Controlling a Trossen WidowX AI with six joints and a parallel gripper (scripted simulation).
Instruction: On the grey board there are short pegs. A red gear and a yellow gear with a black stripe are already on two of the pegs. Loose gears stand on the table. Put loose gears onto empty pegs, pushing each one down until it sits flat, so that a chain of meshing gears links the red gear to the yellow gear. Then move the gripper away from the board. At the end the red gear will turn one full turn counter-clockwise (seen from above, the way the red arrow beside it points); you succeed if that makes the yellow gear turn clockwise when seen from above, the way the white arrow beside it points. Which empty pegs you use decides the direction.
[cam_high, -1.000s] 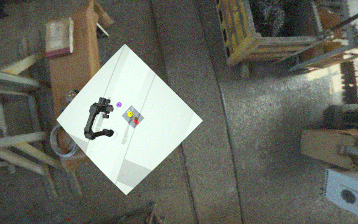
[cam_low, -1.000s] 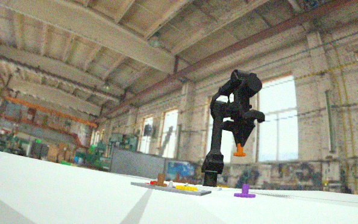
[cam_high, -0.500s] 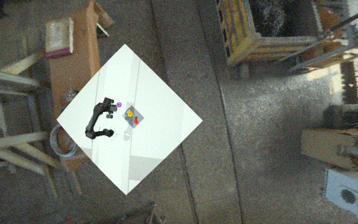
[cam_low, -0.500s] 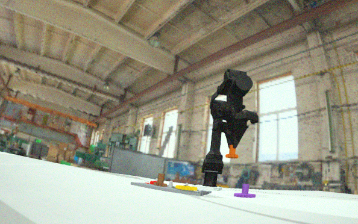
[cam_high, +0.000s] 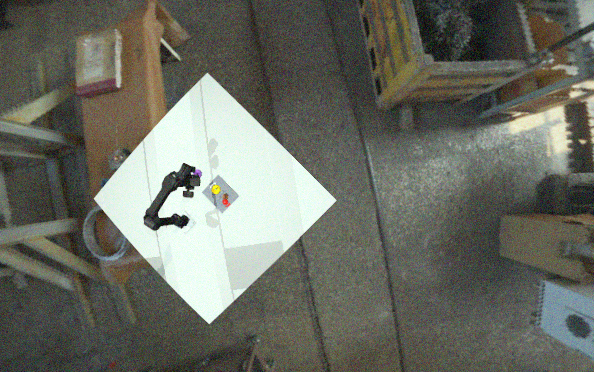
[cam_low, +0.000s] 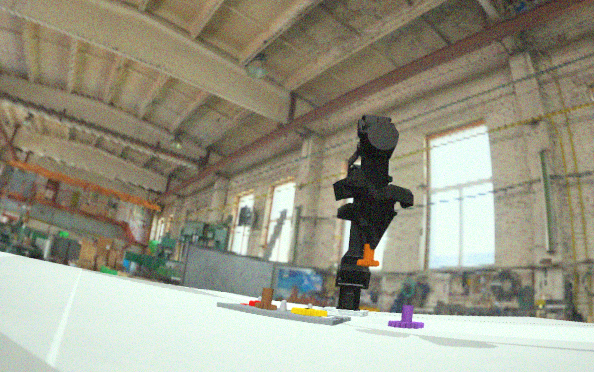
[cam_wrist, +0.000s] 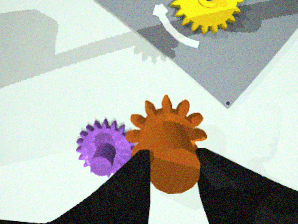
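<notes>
My gripper tip is 18 cm to the left of the brown gear, 11 cm above it and 1 cm short of it. Also, from my gripper tip: purple gear (12 cm below, 8 cm to the left, 2 cm ahead); then orange gear (1 cm below); then yellow gear (12 cm below, 10 cm to the right, 1 cm ahead).
</notes>
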